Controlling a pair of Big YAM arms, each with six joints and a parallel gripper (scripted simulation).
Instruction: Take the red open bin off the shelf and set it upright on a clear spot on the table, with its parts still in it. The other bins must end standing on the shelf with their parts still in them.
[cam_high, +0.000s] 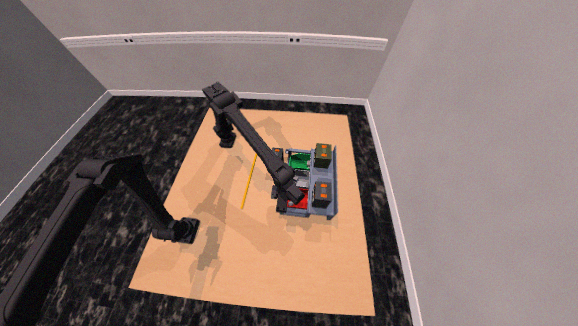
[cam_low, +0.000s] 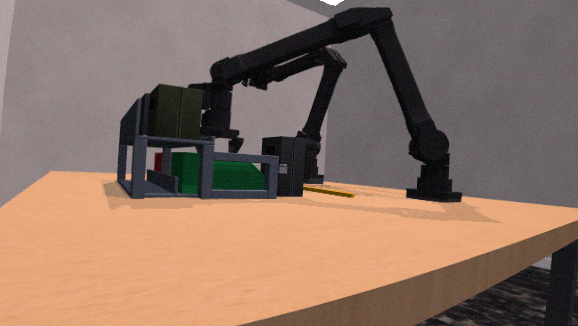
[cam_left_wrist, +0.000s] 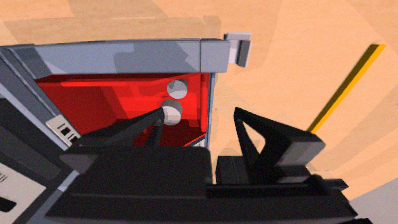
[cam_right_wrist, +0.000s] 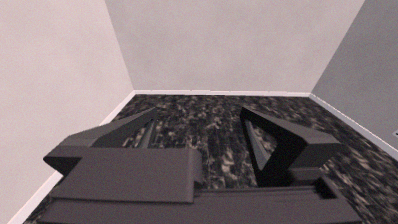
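Right now my left hand is 12 cm to the right of the grey bin, 7 cm short of it and 2 cm above it. Round my left hand: black box (22 cm to the left, 9 cm behind); grey shelf (12 cm to the left, 10 cm ahead); green bin (23 cm to the left, 7 cm ahead, 2 cm below).
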